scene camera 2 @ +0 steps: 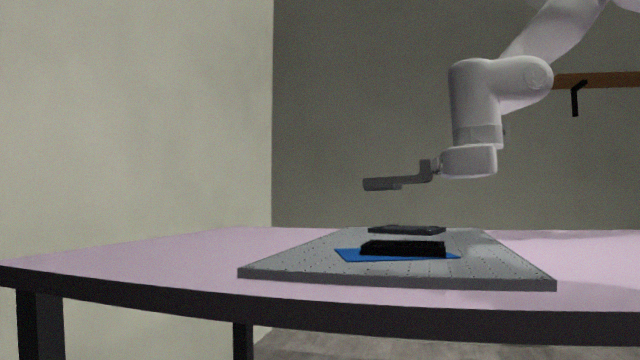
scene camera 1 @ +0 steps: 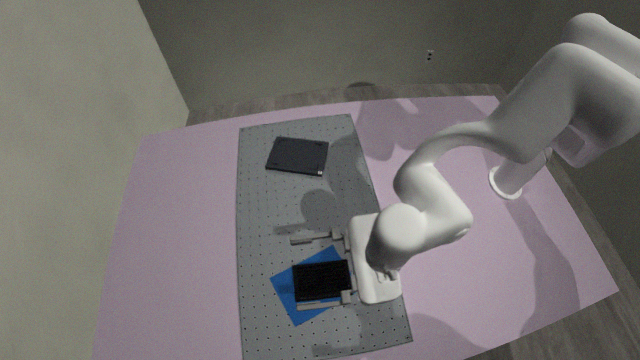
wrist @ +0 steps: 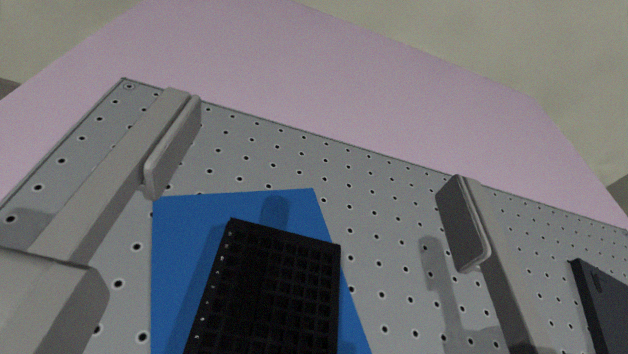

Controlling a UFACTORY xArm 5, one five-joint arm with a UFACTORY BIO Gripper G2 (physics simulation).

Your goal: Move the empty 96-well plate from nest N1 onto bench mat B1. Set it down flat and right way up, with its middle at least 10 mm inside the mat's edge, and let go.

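Places are measured from the arm's base along level axes (x ahead, y left, z up), in centimetres.
Where they show: end effector, tool point: [scene camera 2: 384,184] [scene camera 1: 304,272] [wrist: 330,185]; arm's base, origin of the base link: [scene camera 1: 504,183].
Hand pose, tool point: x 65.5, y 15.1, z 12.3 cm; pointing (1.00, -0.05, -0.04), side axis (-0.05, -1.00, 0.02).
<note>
Each offset is from my tool point to the top centre of the thing. Level surfaces: height alone.
The black 96-well plate @[dx -3.1, dy +0.1, dz -9.4 cm] [scene camera 1: 321,280] [scene camera 2: 402,248] [wrist: 280,295] lies flat, wells up, on the blue bench mat B1 @[dz -10.8 cm] [scene camera 1: 281,280] [scene camera 2: 348,256] [wrist: 175,225]. Mat shows around parts of it; the plate's near end is cut off in the wrist view. My gripper [scene camera 1: 302,272] [scene camera 2: 372,184] [wrist: 317,184] is open and empty, raised well above the plate, with its fingers spread wider than the plate and touching nothing. The dark nest N1 @[dx -2.7, dy -36.4, dz -9.6 cm] [scene camera 1: 298,156] [scene camera 2: 406,230] [wrist: 605,300] is empty, at the far part of the board.
Mat and nest stand on a grey perforated board @[dz -11.0 cm] [scene camera 1: 262,200] [scene camera 2: 300,265] [wrist: 300,160] on the pink table @[dz -12.3 cm] [scene camera 1: 175,225] [scene camera 2: 150,255] [wrist: 300,65]. The arm reaches in from the right in both scene views. Walls stand beyond the table.
</note>
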